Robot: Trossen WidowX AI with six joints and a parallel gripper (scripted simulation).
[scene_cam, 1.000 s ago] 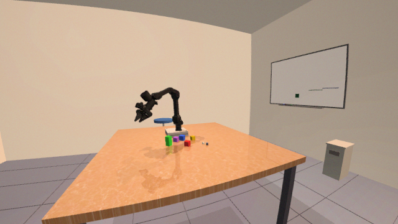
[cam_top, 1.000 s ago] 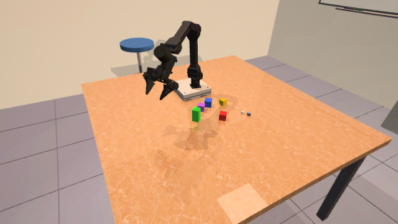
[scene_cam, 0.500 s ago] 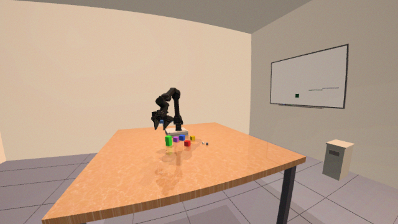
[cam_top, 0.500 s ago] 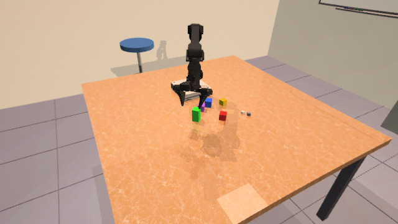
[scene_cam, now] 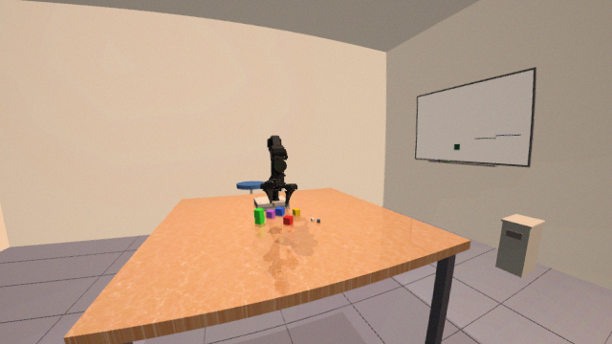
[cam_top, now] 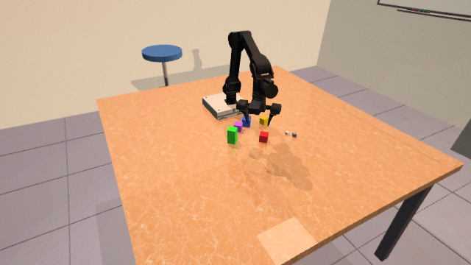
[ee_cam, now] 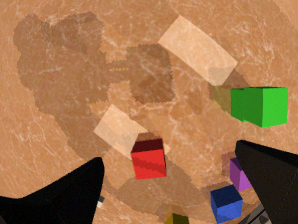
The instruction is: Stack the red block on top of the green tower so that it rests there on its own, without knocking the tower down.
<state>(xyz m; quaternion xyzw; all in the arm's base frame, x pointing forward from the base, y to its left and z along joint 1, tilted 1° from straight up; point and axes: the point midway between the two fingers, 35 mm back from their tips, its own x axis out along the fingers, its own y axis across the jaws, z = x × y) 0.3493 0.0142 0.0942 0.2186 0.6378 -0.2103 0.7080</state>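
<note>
My gripper tip is 20 mm past the red block, 50 mm to the right of it and 90 mm above it. Round my gripper tip: blue block 170 mm behind, 10 mm to the left, 90 mm below; then purple block 140 mm behind, 40 mm to the right, 90 mm below; then yellow block 160 mm behind, 110 mm to the left, 100 mm below.
</note>
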